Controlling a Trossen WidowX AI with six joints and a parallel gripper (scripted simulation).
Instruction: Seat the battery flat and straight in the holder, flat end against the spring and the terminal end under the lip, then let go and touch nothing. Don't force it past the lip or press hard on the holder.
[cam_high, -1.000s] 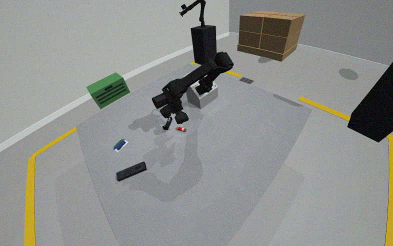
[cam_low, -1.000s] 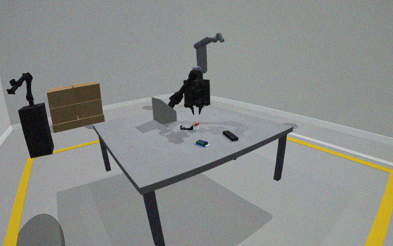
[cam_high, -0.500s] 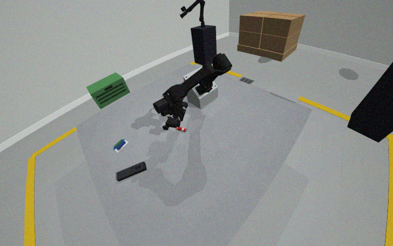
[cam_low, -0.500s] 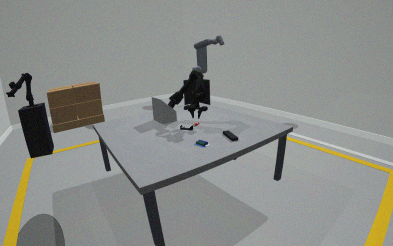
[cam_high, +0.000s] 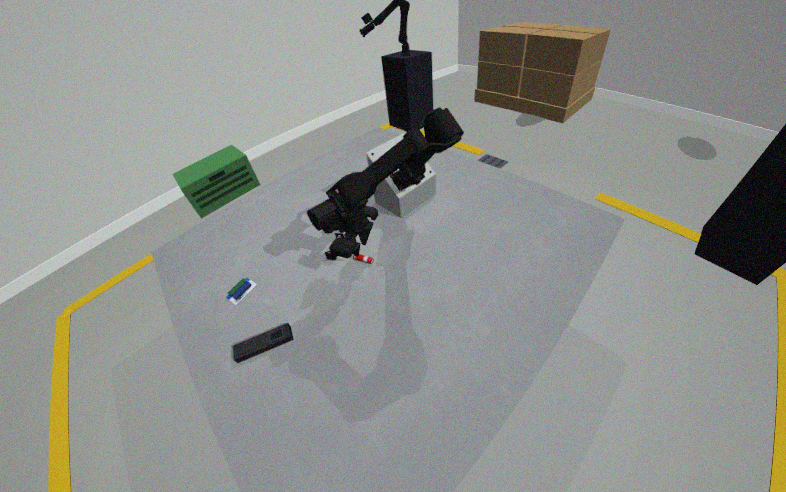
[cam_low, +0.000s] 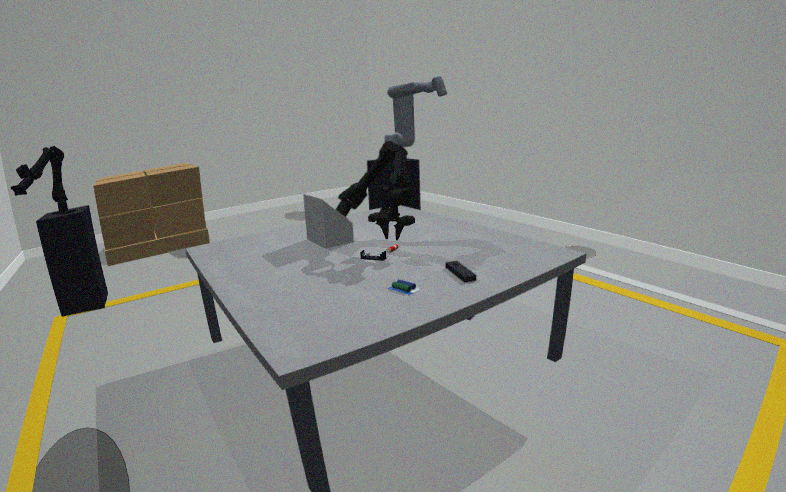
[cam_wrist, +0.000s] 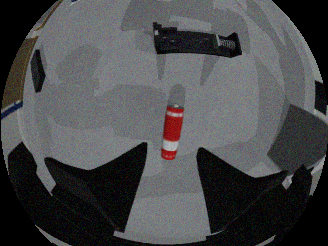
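Now: gripper tip 4 cm above the battery. From my gripper tip the other things lie so: flat black bar: 37 cm ahead, 4 cm to the left, 3 cm below; then white card: 36 cm ahead, 18 cm to the right, 4 cm below.
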